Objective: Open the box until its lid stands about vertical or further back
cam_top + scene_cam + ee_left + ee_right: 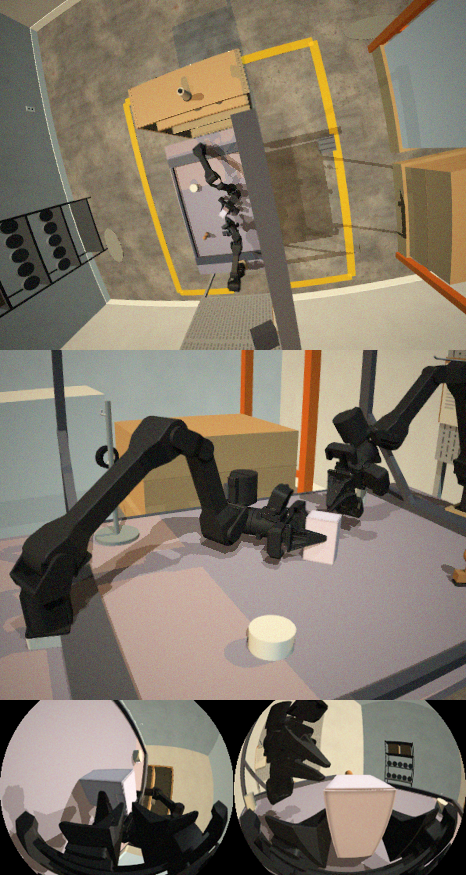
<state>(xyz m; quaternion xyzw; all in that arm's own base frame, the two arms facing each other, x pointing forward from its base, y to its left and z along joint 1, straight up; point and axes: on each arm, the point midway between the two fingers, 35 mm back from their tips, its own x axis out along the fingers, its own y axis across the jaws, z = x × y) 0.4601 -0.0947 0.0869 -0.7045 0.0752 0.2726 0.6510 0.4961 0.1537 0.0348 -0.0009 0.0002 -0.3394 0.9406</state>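
Right now the box is 30 mm ahead of my left hand, 50 mm to the right of it and 60 mm below it. From my left hand the other things lie so: small brown object: 260 mm ahead, 120 mm to the left, 80 mm below; then pole stand: 280 mm behind, 390 mm to the right, 30 mm above.
Right now my right hand is 2 cm short of the box and 1 cm to the right of it. From my right hand the other things lie so: small brown object 25 cm ahead, 19 cm to the left, 2 cm below; pole stand 29 cm behind, 33 cm to the right, 8 cm above.
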